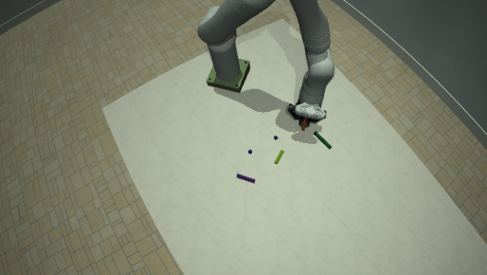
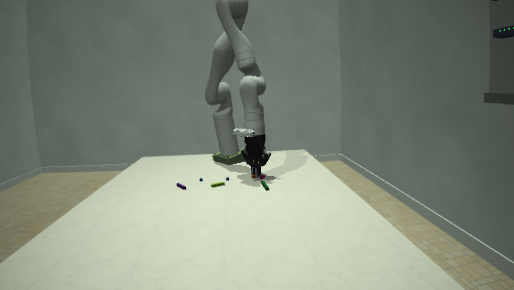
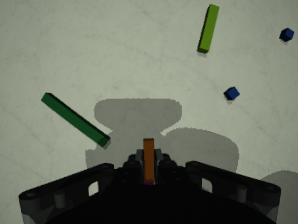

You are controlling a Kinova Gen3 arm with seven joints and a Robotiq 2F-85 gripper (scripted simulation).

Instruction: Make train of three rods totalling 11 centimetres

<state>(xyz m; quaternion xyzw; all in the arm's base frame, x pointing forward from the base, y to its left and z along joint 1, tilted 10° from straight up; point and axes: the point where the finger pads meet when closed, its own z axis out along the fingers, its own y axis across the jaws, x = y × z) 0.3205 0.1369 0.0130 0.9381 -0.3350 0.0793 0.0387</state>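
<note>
Now: hand 10 mm above the orange rod. From my hand the other things lie so: lime rod (60 mm ahead, 130 mm to the right, 30 mm below); then green rod (80 mm ahead, 30 mm to the left, 30 mm below); then magenta rod (20 mm behind, 20 mm to the left, 30 mm below).
</note>
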